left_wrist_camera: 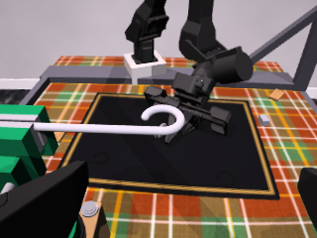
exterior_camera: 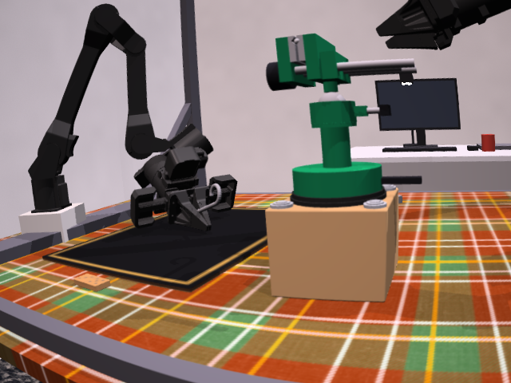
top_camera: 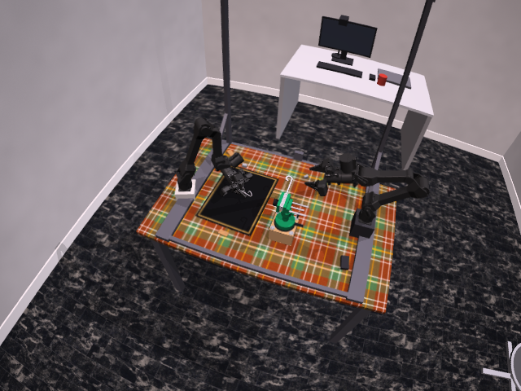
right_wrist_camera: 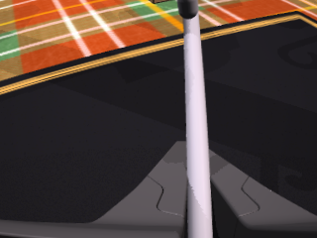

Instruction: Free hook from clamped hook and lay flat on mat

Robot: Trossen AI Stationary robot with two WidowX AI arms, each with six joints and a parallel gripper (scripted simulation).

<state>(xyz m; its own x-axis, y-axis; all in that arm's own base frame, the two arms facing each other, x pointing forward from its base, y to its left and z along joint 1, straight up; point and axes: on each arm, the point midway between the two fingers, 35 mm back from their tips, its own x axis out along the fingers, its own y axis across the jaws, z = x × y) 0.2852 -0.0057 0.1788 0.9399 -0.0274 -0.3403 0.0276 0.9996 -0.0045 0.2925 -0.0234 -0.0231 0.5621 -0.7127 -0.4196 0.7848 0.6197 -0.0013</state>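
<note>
Right now my right hand is 3 cm above the mat, 1 cm to the left of it and 1 cm short of it. Also, from my right hand: black block 55 cm to the left, 27 cm ahead, 2 cm below; then grey bit 21 cm behind, 5 cm to the right, 2 cm below; then tan block 25 cm to the left, 17 cm ahead, 1 cm above.
</note>
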